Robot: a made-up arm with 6 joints. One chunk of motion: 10 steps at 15 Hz.
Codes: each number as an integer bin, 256 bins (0 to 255) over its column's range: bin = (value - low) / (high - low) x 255, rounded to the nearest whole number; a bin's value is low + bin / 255 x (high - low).
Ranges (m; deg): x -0.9..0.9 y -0.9..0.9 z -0.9..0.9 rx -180..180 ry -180..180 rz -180..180
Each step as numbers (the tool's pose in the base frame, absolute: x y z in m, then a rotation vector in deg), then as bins.
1 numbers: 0.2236 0.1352 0.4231 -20.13 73.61 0.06
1 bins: 159 147 187 113 180 128
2 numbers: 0.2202 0.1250 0.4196 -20.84 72.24 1.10
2 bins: 159 145 187 113 179 128
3 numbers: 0.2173 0.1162 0.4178 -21.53 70.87 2.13
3 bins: 158 144 187 112 178 129
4 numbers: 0.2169 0.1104 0.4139 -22.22 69.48 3.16
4 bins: 158 143 186 112 177 130
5 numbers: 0.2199 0.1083 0.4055 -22.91 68.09 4.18
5 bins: 159 143 185 111 176 130
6 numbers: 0.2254 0.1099 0.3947 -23.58 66.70 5.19
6 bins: 159 143 183 111 175 131
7 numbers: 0.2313 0.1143 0.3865 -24.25 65.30 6.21
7 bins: 160 144 182 110 174 132
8 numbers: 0.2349 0.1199 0.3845 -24.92 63.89 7.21
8 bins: 161 144 182 110 173 133
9 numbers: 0.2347 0.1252 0.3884 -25.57 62.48 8.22
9 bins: 161 145 183 109 172 133
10 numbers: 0.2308 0.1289 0.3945 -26.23 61.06 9.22
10 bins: 160 146 183 109 171 134
